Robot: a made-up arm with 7 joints.
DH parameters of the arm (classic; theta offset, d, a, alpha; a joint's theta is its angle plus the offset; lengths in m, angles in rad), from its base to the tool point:
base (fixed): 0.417 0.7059 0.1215 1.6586
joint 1: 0 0.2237 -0.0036 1.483
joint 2: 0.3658 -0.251 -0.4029 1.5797
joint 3: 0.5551 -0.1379 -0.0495 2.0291
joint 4: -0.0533 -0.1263 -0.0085 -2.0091
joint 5: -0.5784 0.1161 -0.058 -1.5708
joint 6: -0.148 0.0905 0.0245 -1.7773
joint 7: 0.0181 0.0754 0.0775 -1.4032
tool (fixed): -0.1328 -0.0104 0 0
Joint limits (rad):
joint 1: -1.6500..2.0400
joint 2: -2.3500..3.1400
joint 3: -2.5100..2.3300
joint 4: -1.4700..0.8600
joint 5: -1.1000..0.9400
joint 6: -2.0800..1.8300
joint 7: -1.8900..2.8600
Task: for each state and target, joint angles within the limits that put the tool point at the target. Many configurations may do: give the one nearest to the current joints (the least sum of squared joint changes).
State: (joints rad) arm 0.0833 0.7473 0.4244 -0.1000 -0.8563 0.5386 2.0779
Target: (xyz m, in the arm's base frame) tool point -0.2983 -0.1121 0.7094
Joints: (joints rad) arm 0.1018 0.1651 -0.2686 -0.1798 -1.1000 0.5056 2.1737
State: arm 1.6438 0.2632 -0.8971 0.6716 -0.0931 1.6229 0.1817
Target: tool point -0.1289 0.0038 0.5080
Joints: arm 0.7355 0.5548 -0.7925 0.6916 -0.1672 1.2861 0.3049
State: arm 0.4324 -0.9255 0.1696 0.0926 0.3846 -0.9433 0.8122
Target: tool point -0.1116 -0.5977 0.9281
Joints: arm -0.0399 -1.0569 0.3582 0.3018 0.3989 -1.0301 0.8734
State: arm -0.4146 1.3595 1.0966 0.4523 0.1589 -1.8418 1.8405
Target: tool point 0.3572 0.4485 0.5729
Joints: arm -1.1517 1.6892 0.8340 0.3114 0.1384 -1.8492 1.8444
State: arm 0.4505 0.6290 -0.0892 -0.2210 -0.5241 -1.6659 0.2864
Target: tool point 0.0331 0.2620 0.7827
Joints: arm 0.4041 0.9845 -0.1384 -0.2267 -0.5243 -1.7045 0.2581
